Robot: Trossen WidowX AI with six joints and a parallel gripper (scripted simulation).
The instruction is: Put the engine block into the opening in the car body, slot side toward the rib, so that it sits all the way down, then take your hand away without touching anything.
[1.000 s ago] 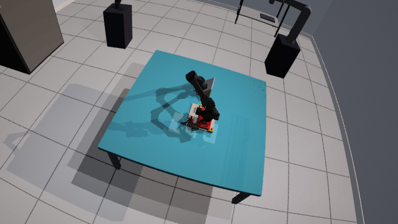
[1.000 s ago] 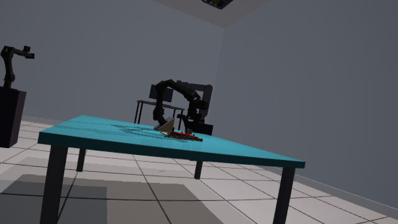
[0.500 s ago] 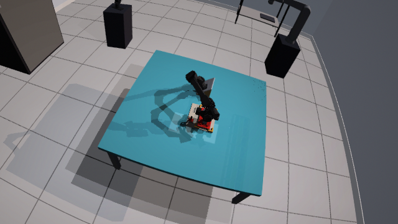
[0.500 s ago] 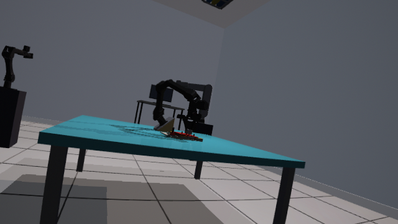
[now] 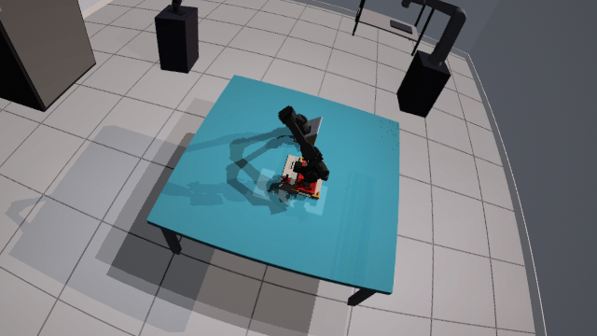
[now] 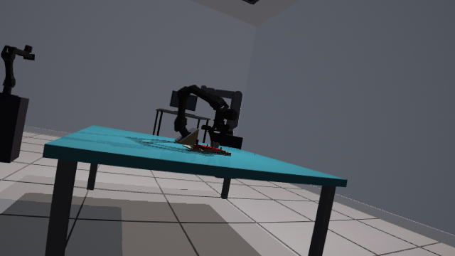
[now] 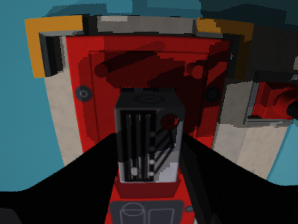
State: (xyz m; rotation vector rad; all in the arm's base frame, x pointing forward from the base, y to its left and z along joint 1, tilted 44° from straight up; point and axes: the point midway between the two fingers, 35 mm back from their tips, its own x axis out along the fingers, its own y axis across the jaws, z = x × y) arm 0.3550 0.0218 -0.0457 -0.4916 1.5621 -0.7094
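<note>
Now: gripper tip 1 cm above the engine block.
</note>
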